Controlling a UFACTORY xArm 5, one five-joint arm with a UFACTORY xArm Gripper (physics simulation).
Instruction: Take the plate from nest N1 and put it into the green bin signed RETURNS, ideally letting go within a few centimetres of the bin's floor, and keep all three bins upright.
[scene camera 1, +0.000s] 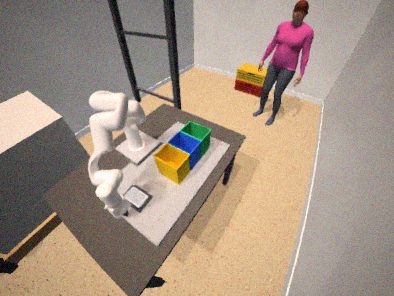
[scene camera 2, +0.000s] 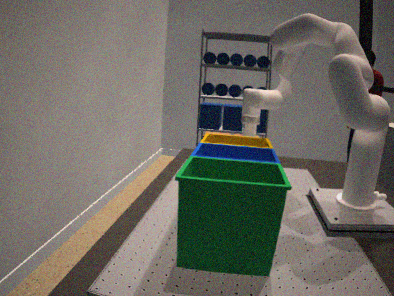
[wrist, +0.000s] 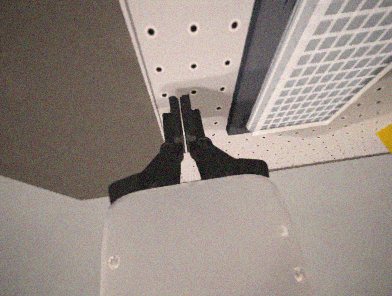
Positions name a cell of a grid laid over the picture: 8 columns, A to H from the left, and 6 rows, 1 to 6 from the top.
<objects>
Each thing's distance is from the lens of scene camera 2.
green bin (scene camera 2: E5): 45 cm
blue bin (scene camera 2: E4): 67 cm
The marked spots on the blue bin and the green bin are 25 cm apart.
</objects>
